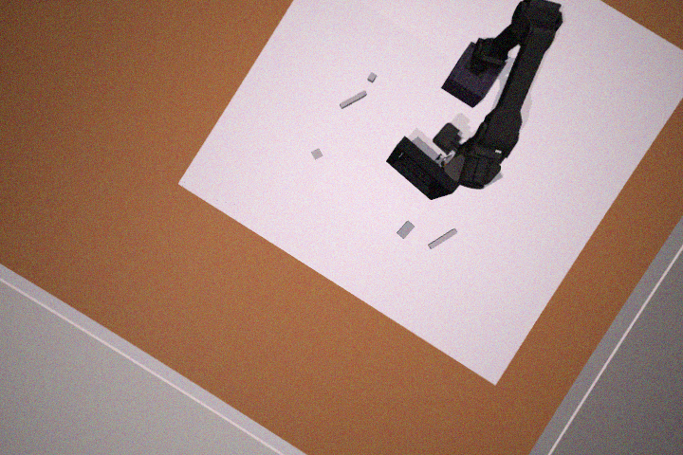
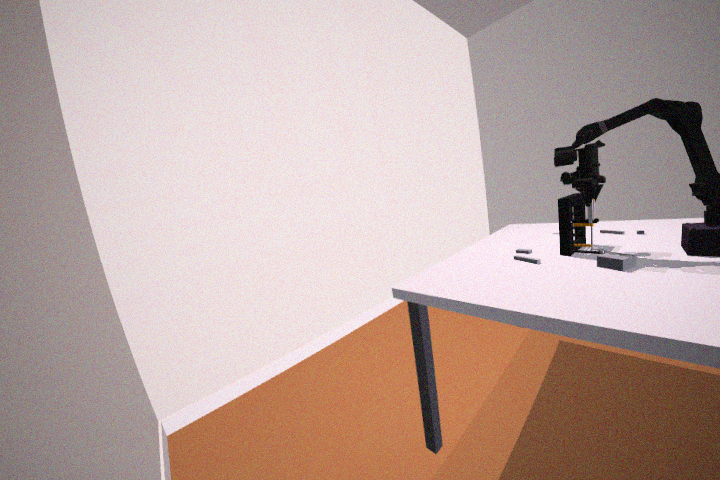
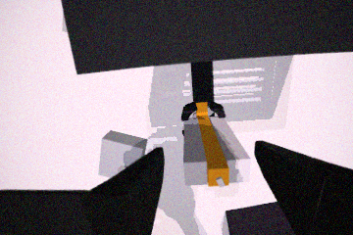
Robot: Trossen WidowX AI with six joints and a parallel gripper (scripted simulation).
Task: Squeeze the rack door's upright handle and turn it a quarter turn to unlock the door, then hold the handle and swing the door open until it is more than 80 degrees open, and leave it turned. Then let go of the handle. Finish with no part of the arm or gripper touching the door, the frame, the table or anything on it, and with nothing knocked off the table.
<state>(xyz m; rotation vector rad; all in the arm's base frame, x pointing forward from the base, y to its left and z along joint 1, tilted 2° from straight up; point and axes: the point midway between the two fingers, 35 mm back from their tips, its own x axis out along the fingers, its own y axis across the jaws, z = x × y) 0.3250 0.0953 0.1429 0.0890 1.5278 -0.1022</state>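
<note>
Now: gripper tip 5 cm above the handle and 1 cm past it. Also, from my gripper tip: cube (37 cm to the right, 18 cm below, 14 cm behind).
</note>
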